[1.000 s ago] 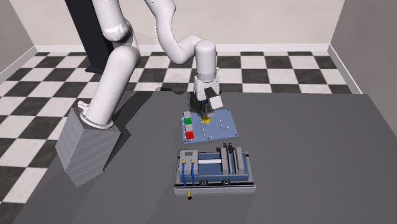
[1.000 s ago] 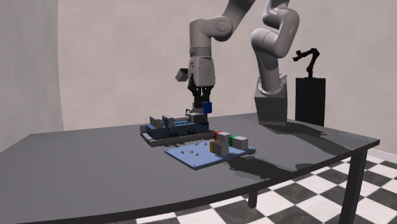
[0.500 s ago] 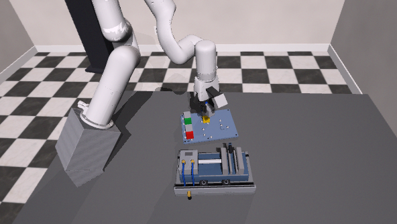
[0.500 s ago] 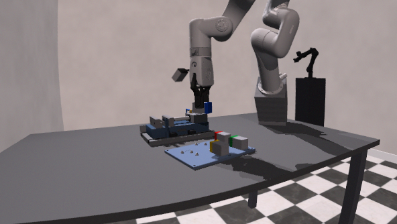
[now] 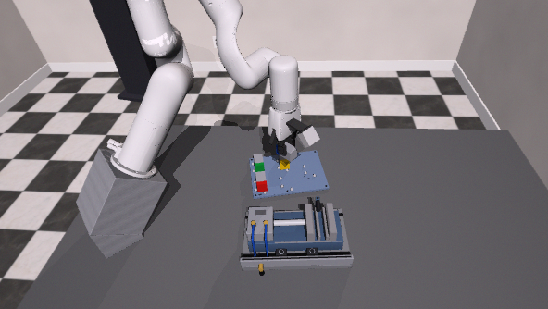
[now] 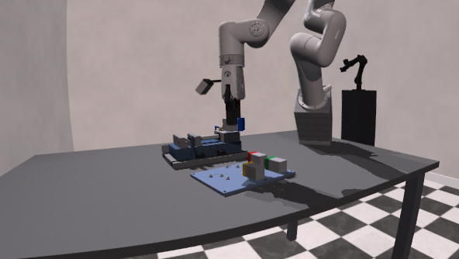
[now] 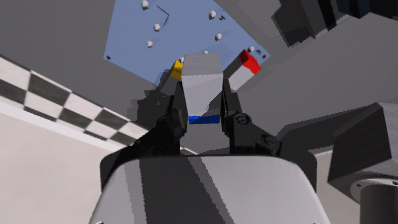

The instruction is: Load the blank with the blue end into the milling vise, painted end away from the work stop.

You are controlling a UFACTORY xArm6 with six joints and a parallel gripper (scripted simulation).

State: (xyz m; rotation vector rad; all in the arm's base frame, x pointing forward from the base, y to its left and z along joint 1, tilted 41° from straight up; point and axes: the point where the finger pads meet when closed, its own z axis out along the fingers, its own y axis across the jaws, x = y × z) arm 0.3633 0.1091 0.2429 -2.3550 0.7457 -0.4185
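Now: hand 2 cm above the blue-ended blank. Round my hand: yellow-ended blank (4 cm behind, 8 cm to the left, 15 cm below); then red-ended blank (8 cm behind, 4 cm to the right, 15 cm below); then green-ended blank (12 cm behind, 5 cm to the left, 15 cm below).
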